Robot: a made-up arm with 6 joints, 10 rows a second.
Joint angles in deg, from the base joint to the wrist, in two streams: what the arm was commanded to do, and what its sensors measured. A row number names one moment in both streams.
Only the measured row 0 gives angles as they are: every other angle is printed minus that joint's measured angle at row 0.
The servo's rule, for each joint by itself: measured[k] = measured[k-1] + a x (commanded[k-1-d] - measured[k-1]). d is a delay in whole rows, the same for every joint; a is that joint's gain. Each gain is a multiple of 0.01, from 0.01 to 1. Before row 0 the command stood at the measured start. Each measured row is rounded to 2 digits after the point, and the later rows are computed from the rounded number. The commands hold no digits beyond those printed.
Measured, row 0: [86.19 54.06 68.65 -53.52 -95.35 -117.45]
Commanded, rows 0 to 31: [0.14 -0.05 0.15 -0.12 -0.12 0.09]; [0.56 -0.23 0.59 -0.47 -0.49 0.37]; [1.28 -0.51 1.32 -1.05 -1.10 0.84]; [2.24 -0.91 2.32 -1.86 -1.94 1.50]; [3.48 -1.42 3.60 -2.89 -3.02 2.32]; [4.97 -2.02 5.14 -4.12 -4.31 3.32]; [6.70 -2.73 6.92 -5.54 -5.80 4.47]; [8.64 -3.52 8.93 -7.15 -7.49 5.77]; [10.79 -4.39 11.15 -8.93 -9.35 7.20]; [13.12 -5.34 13.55 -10.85 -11.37 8.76]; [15.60 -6.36 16.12 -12.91 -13.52 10.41]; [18.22 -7.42 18.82 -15.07 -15.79 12.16]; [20.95 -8.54 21.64 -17.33 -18.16 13.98]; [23.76 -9.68 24.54 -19.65 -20.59 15.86]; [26.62 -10.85 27.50 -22.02 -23.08 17.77]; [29.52 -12.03 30.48 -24.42 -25.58 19.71]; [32.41 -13.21 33.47 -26.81 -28.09 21.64]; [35.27 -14.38 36.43 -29.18 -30.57 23.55]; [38.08 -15.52 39.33 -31.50 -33.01 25.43]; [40.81 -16.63 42.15 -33.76 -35.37 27.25]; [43.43 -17.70 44.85 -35.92 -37.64 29.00]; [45.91 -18.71 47.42 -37.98 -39.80 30.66]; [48.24 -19.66 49.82 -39.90 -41.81 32.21]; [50.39 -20.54 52.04 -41.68 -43.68 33.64]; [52.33 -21.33 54.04 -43.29 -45.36 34.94]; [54.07 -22.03 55.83 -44.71 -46.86 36.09]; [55.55 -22.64 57.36 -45.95 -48.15 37.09]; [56.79 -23.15 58.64 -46.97 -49.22 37.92]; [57.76 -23.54 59.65 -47.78 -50.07 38.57]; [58.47 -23.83 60.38 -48.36 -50.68 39.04]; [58.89 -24.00 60.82 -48.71 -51.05 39.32]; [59.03 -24.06 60.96 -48.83 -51.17 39.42]
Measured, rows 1 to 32: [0.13 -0.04 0.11 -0.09 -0.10 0.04]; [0.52 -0.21 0.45 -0.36 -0.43 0.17]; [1.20 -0.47 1.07 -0.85 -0.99 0.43]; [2.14 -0.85 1.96 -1.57 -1.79 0.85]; [3.35 -1.35 3.12 -2.51 -2.82 1.42]; [4.81 -1.93 4.55 -3.65 -4.07 2.16]; [6.51 -2.63 6.23 -4.99 -5.52 3.06]; [8.43 -3.40 8.15 -6.52 -7.17 4.12]; [10.55 -4.26 10.28 -8.23 -9.00 5.32]; [12.86 -5.20 12.60 -10.09 -10.99 6.66]; [15.33 -6.21 15.10 -12.09 -13.12 8.12]; [17.93 -7.26 17.74 -14.21 -15.36 9.70]; [20.65 -8.37 20.51 -16.43 -17.71 11.37]; [23.45 -9.51 23.37 -18.72 -20.13 13.12]; [26.30 -10.68 26.30 -21.06 -22.61 14.93]; [29.20 -11.85 29.27 -23.45 -25.10 16.79]; [32.09 -13.03 32.25 -25.84 -27.61 18.68]; [34.95 -14.20 35.22 -28.21 -30.10 20.58]; [37.77 -15.35 38.14 -30.55 -32.54 22.47]; [40.51 -16.46 40.99 -32.83 -34.92 24.33]; [43.14 -17.54 43.73 -35.02 -37.20 26.15]; [45.63 -18.56 46.35 -37.12 -39.38 27.91]; [47.98 -19.52 48.81 -39.09 -41.42 29.59]; [50.15 -20.41 51.10 -40.93 -43.32 31.17]; [52.11 -21.21 53.19 -42.61 -45.03 32.64]; [53.87 -21.92 55.06 -44.10 -46.57 33.99]; [55.38 -22.55 56.69 -45.41 -47.90 35.20]; [56.65 -23.07 58.07 -46.52 -49.01 36.26]; [57.65 -23.48 59.19 -47.41 -49.90 37.16]; [58.39 -23.78 60.03 -48.08 -50.56 37.89]; [58.84 -23.97 60.59 -48.53 -50.97 38.45]; [59.01 -24.05 60.85 -48.74 -51.14 38.83]
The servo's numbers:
d 0
a 0.90 0.87 0.71 0.71 0.84 0.39

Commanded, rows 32 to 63: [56.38 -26.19 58.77 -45.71 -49.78 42.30]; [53.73 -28.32 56.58 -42.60 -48.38 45.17]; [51.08 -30.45 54.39 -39.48 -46.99 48.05]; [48.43 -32.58 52.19 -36.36 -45.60 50.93]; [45.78 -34.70 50.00 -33.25 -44.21 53.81]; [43.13 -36.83 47.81 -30.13 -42.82 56.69]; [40.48 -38.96 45.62 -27.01 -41.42 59.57]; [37.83 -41.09 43.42 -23.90 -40.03 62.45]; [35.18 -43.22 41.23 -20.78 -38.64 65.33]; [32.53 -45.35 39.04 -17.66 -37.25 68.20]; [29.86 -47.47 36.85 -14.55 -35.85 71.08]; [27.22 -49.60 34.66 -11.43 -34.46 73.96]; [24.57 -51.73 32.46 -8.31 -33.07 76.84]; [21.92 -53.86 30.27 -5.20 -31.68 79.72]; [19.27 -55.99 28.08 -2.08 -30.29 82.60]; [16.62 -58.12 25.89 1.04 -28.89 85.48]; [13.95 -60.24 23.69 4.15 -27.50 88.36]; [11.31 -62.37 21.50 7.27 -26.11 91.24]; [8.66 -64.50 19.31 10.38 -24.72 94.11]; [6.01 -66.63 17.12 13.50 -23.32 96.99]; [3.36 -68.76 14.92 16.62 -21.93 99.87]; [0.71 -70.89 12.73 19.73 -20.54 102.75]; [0.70 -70.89 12.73 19.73 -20.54 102.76]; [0.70 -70.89 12.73 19.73 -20.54 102.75]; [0.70 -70.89 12.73 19.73 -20.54 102.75]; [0.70 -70.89 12.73 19.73 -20.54 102.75]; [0.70 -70.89 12.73 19.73 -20.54 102.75]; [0.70 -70.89 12.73 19.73 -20.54 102.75]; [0.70 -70.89 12.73 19.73 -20.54 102.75]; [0.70 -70.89 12.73 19.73 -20.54 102.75]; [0.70 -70.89 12.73 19.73 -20.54 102.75]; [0.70 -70.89 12.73 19.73 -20.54 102.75]
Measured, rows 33 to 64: [56.64 -25.91 59.37 -46.59 -50.00 40.18]; [54.02 -28.01 57.39 -43.76 -48.64 42.13]; [51.37 -30.13 55.26 -40.72 -47.25 44.44]; [48.72 -32.26 53.08 -37.62 -45.86 46.97]; [46.07 -34.38 50.89 -34.52 -44.47 49.64]; [43.42 -36.51 48.70 -31.40 -43.08 52.39]; [40.77 -38.64 46.51 -28.28 -41.69 55.19]; [38.12 -40.77 44.32 -25.17 -40.30 58.02]; [35.47 -42.90 42.13 -22.05 -38.91 60.87]; [32.82 -45.03 39.94 -18.93 -37.52 63.73]; [30.16 -47.15 37.75 -15.82 -36.12 66.60]; [27.51 -49.28 35.56 -12.70 -34.73 69.47]; [24.86 -51.41 33.36 -9.58 -33.34 72.34]; [22.21 -53.54 31.17 -6.47 -31.95 75.22]; [19.56 -55.67 28.98 -3.35 -30.56 78.10]; [16.91 -57.80 26.79 -0.23 -29.16 80.98]; [14.25 -59.92 24.59 2.88 -27.77 83.86]; [11.60 -62.05 22.40 6.00 -26.38 86.74]; [8.95 -64.18 20.21 9.11 -24.99 89.61]; [6.30 -66.31 18.02 12.23 -23.59 92.49]; [3.65 -68.44 15.82 15.35 -22.20 95.37]; [1.00 -70.57 13.63 18.46 -20.81 98.25]; [0.73 -70.85 12.99 19.36 -20.58 100.01]; [0.70 -70.88 12.81 19.62 -20.55 101.08]; [0.70 -70.89 12.75 19.70 -20.54 101.73]; [0.70 -70.89 12.74 19.72 -20.54 102.13]; [0.70 -70.89 12.73 19.73 -20.54 102.37]; [0.70 -70.89 12.73 19.73 -20.54 102.52]; [0.70 -70.89 12.73 19.73 -20.54 102.61]; [0.70 -70.89 12.73 19.73 -20.54 102.66]; [0.70 -70.89 12.73 19.73 -20.54 102.70]; [0.70 -70.89 12.73 19.73 -20.54 102.72]
